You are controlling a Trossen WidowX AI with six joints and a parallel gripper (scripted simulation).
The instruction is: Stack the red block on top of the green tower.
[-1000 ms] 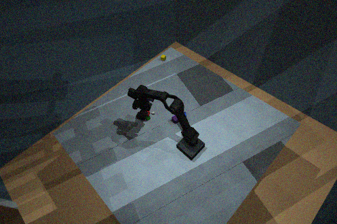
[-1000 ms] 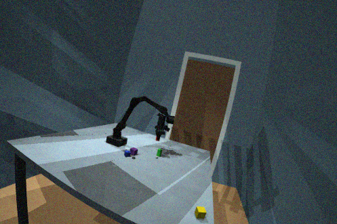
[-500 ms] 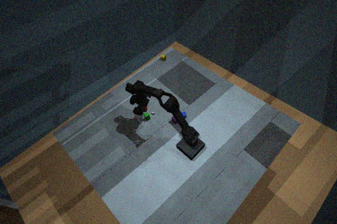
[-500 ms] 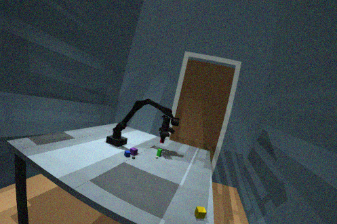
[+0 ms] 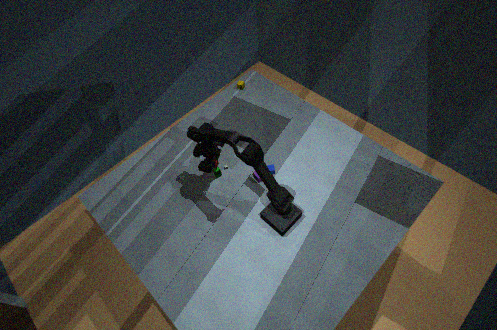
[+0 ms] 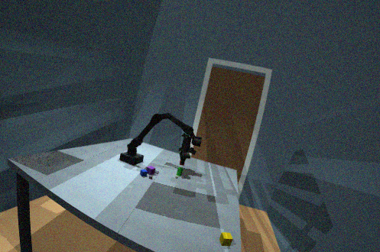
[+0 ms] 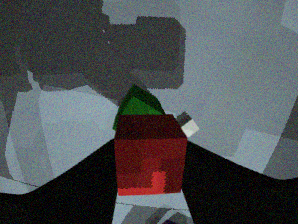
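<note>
Now: gripper tip 1 cm past the small white block, 6 cm to the left of it and 9 cm above it. From my gripper tip the other things lie so: red block (1 cm above); blue block (21 cm behind, 18 cm to the right, 8 cm below); purple block (19 cm behind, 11 cm to the right, 7 cm below).
</note>
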